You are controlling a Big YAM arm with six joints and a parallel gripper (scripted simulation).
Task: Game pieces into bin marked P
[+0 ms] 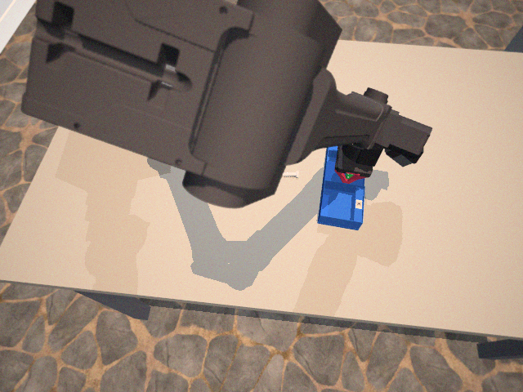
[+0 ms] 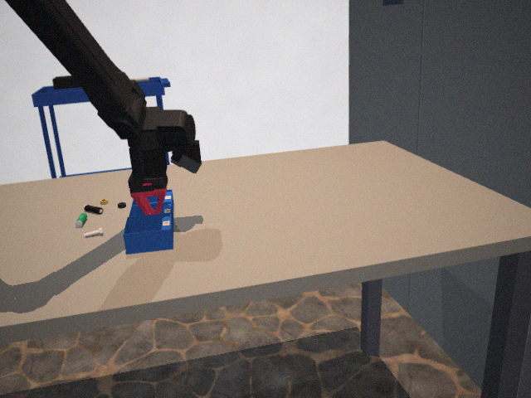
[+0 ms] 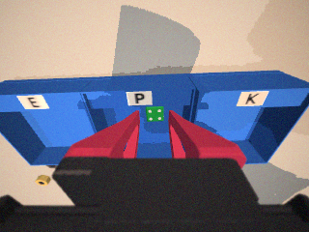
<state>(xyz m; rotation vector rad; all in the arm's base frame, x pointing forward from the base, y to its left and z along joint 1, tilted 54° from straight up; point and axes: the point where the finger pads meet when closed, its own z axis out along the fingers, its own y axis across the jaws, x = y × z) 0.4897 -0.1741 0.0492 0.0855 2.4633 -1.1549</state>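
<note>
Right now the green die is 1 cm below my hand and 1 cm ahead of it. From my hand the other things lie so: blue bin: 1 cm to the left; then black nut: 16 cm to the left, 5 cm behind, 2 cm below; then bolt: 11 cm behind, 2 cm below, 1 cm to the left.
</note>
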